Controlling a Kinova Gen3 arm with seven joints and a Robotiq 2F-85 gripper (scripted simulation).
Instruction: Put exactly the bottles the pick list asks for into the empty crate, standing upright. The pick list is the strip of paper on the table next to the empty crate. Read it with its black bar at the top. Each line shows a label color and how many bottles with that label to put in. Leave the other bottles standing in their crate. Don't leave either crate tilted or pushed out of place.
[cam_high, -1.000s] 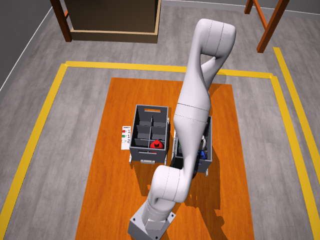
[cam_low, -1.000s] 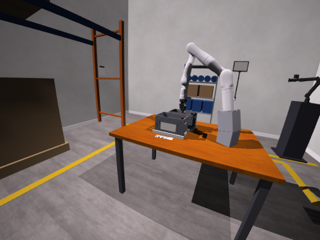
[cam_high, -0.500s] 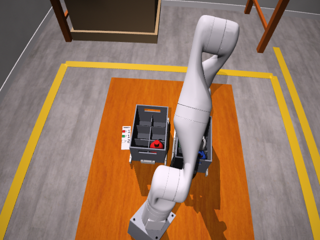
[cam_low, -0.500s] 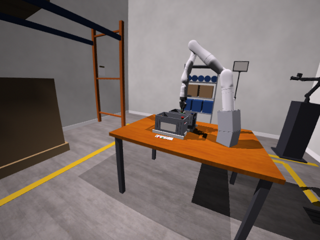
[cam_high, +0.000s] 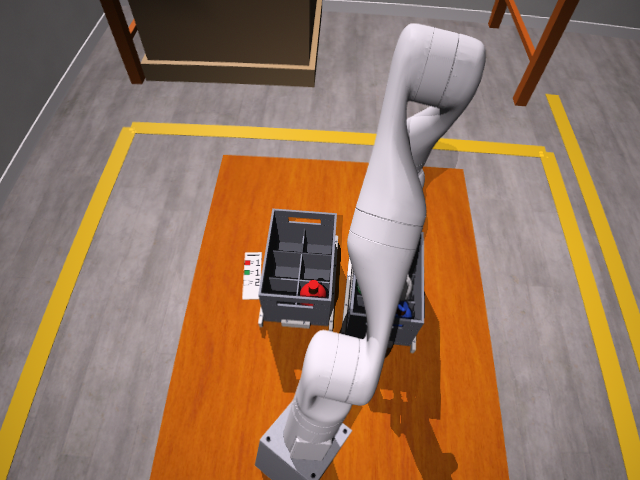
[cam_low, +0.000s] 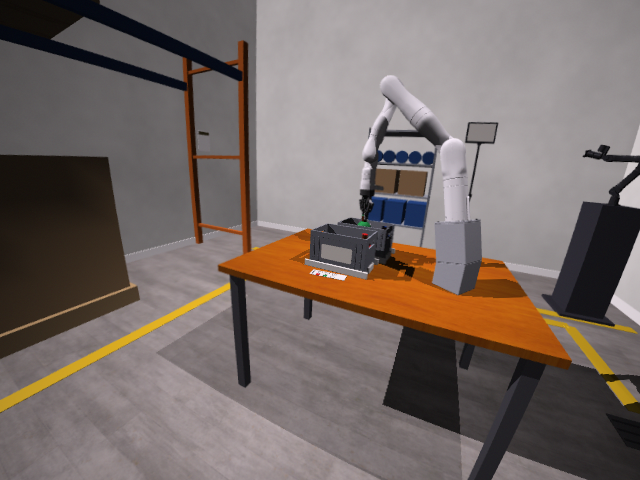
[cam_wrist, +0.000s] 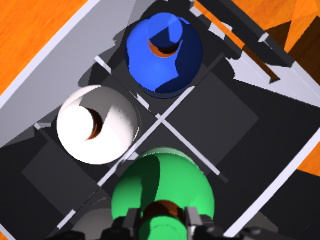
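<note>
The green bottle lies 70 mm below my hand. Also, from my hand: pick list: 60 mm ahead, 340 mm to the left, 220 mm below; then blue bottle: 100 mm behind, 80 mm to the right, 140 mm below; then red bottle: 50 mm behind, 150 mm to the left, 140 mm below.
</note>
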